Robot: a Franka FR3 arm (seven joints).
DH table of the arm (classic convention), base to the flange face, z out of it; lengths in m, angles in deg. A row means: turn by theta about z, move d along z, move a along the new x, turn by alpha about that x. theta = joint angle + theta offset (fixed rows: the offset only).
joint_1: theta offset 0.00; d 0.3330; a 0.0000; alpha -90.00
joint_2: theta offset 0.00; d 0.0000; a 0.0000; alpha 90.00
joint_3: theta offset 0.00; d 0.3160; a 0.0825; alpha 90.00
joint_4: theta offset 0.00; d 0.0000; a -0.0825; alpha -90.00
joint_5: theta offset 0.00; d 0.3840; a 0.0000; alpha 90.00
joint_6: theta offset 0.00; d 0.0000; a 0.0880; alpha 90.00
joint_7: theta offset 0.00; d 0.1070; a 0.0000; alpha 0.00
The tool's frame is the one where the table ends.
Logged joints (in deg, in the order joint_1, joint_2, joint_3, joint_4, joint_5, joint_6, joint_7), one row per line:
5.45, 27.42, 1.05, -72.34, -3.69, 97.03, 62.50
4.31, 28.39, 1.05, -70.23, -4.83, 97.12, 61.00
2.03, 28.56, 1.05, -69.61, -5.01, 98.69, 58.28
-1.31, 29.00, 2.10, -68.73, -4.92, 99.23, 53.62
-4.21, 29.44, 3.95, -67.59, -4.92, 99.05, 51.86
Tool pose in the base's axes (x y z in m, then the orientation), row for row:
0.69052, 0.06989, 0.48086, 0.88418, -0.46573, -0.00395, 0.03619
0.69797, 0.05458, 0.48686, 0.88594, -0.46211, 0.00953, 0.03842
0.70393, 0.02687, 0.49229, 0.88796, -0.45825, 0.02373, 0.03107
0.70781, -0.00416, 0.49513, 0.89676, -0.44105, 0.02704, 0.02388
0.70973, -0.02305, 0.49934, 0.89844, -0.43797, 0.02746, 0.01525
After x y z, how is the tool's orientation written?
As a quaternion, x y z w.
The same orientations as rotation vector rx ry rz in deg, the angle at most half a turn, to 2 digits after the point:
155.59, -81.95, -0.70
155.68, -81.20, 1.67
156.75, -80.89, 4.19
159.01, -78.20, 4.79
160.17, -78.08, 4.90

